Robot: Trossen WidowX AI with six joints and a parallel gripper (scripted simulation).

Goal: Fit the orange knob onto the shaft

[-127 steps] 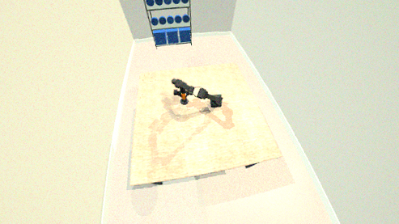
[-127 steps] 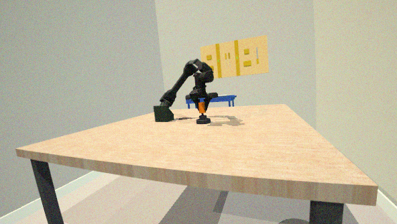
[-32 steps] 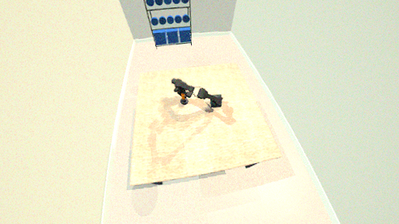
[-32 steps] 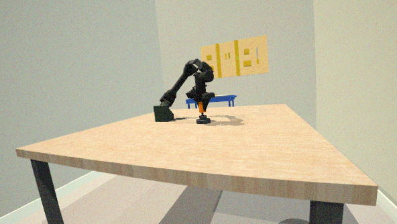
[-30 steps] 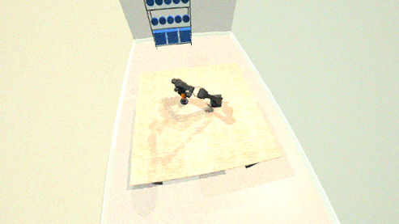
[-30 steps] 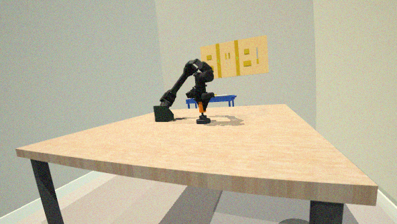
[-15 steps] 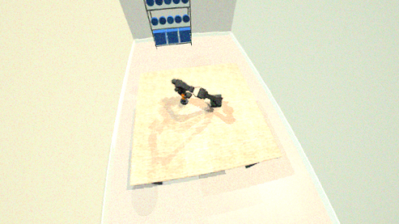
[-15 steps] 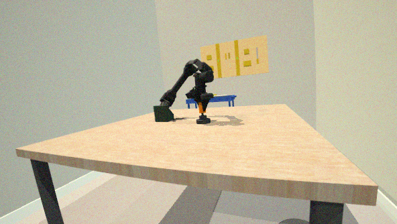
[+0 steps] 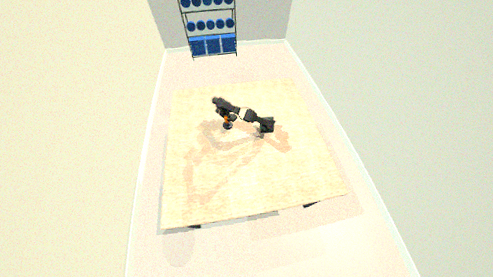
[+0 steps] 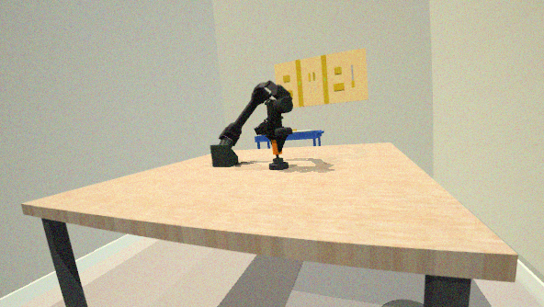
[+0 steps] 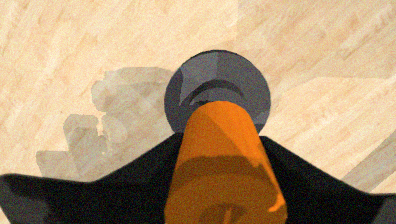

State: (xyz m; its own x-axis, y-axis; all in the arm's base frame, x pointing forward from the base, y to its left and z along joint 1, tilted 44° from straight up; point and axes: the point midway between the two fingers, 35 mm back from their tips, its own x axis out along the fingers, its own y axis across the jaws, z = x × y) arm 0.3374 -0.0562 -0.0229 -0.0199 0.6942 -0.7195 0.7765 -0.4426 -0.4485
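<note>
Right now my gripper tip is 2 cm below the orange knob. Also, from my gripper tip: pedestal 4 cm below.
</note>
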